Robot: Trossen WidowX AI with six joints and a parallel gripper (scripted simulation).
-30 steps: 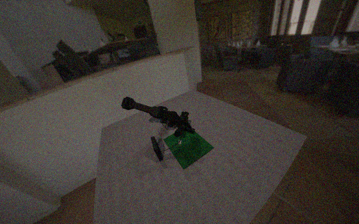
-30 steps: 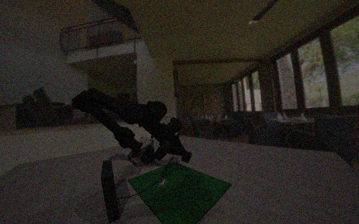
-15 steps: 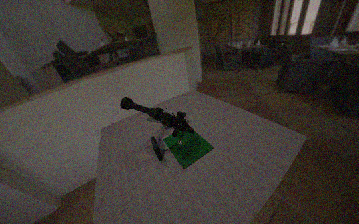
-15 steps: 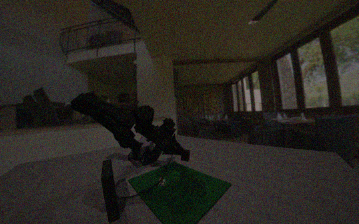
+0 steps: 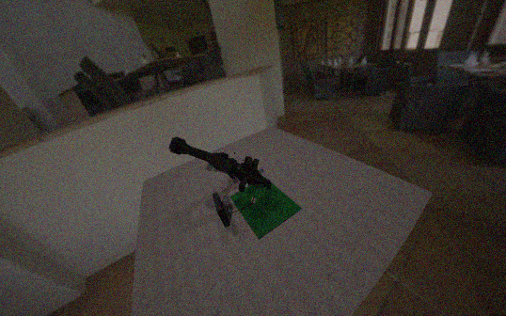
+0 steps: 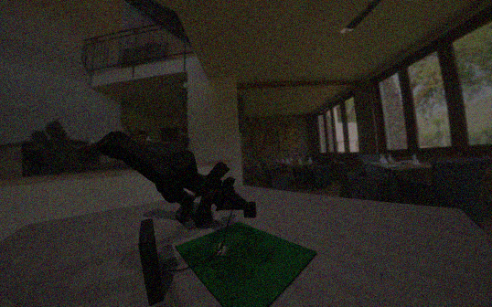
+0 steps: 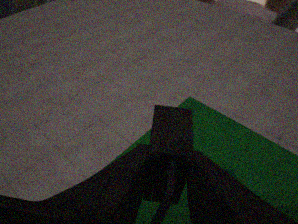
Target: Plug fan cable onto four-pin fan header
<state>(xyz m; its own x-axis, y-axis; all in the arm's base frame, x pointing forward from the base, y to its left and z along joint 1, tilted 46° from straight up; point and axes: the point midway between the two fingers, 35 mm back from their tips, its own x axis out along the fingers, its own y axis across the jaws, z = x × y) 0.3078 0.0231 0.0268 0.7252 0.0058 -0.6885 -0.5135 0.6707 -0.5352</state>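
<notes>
The green board lies 40 mm to the right of my gripper tip and 130 mm below it. Round my gripper tip: black fan (60 mm behind, 230 mm to the right, 60 mm below); fan plug (10 mm ahead, 10 mm below).
</notes>
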